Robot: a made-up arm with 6 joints.
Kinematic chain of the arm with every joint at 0, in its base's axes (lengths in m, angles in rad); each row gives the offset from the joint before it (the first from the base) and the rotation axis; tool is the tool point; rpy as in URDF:
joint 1: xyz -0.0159 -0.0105 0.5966 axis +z
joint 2: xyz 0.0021 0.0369 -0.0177 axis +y
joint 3: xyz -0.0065 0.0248 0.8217 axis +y
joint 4: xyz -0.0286 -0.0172 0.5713 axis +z
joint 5: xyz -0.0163 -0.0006 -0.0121 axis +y
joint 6: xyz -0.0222 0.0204 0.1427 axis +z
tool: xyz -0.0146 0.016 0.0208 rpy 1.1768 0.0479 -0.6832
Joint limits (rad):
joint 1: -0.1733..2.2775
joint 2: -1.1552..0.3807
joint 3: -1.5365..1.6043
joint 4: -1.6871..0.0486
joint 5: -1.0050..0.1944
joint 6: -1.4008..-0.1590
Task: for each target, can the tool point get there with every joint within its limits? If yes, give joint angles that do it. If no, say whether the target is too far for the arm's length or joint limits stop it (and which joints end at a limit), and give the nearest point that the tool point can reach.
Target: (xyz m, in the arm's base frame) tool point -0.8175 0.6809 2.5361
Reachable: no: too far | nearest point -0.5264 0.4571 1.9613 | short by 0.682 m
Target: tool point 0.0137 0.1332 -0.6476
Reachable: no: joint limits stop it (at a limit: joint 1, joint 2, joint 3, joint 4, joint 6) | nearest point -0.8304 0.2072 0.2585 | short by 1.241 m
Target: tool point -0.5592 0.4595 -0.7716
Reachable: no: joint limits stop it (at a limit: joint 1, joint 2, joint 3, joint 6) | nearest point -0.8951 0.2392 0.2239 | short by 1.074 m
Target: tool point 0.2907 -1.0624 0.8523
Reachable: yes | joints 1.9756 -0.6679 -1.2551 -0.3553 -0.7182 -0.7043
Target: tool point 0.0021 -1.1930 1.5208
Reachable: yes | joints 1.6481 -0.6925 -0.4467 -1.5366 0.0814 -0.6322
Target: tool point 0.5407 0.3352 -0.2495
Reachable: no: joint limits stop it (at a limit: joint 1, joint 2, joint 3, joint 4, joint 5, joint 6) | nearest point 0.4722 -0.6962 0.2599 | short by 1.152 m
